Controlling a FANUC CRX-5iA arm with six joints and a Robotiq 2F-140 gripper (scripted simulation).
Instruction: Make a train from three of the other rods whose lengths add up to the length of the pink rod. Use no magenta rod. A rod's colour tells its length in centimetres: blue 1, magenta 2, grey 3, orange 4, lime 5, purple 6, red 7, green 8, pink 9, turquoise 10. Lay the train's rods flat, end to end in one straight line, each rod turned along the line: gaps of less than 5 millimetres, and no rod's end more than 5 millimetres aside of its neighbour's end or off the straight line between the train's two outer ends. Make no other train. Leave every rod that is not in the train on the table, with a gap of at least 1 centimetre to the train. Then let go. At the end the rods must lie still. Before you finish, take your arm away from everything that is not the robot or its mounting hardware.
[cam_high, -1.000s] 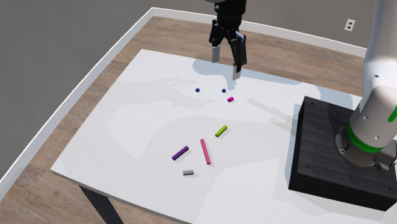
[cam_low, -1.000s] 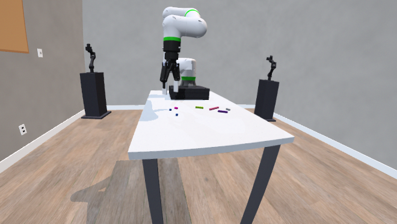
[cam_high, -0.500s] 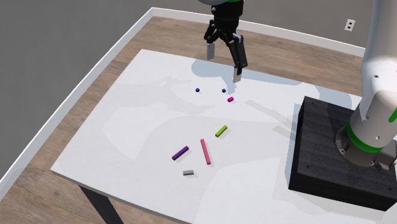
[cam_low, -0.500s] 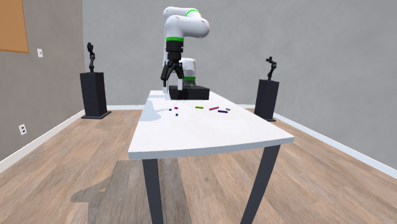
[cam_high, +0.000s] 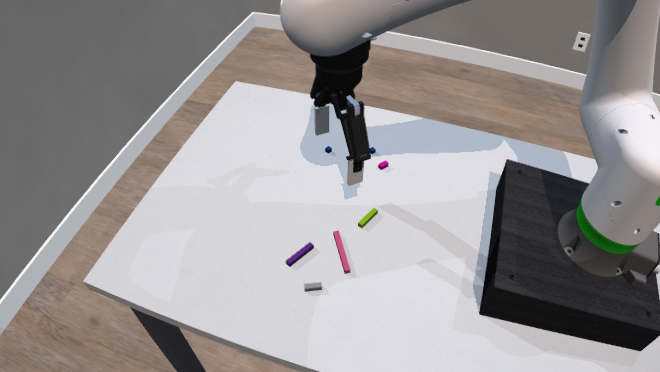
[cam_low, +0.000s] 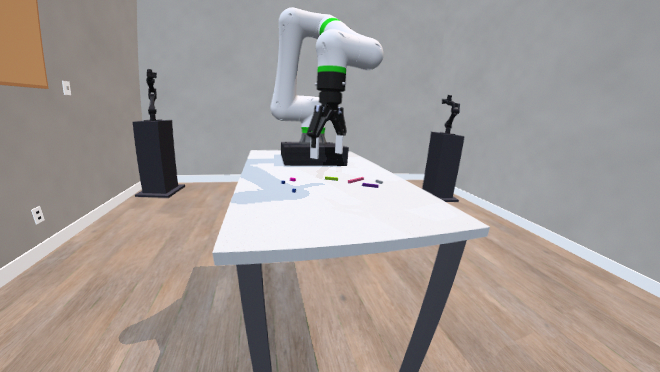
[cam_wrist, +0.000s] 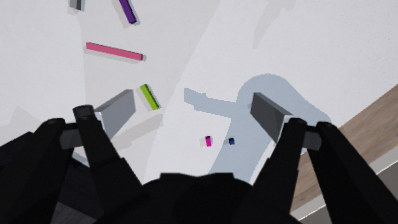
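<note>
Right now the grey rod is 6 cm behind my hand, 22 cm to the left of it and 11 cm below it. Also, from my hand: magenta rod: 5 cm behind, 12 cm to the right, 11 cm below; lime rod: 8 cm behind, 3 cm to the left, 11 cm below; pink rod: 7 cm behind, 13 cm to the left, 11 cm below.
</note>
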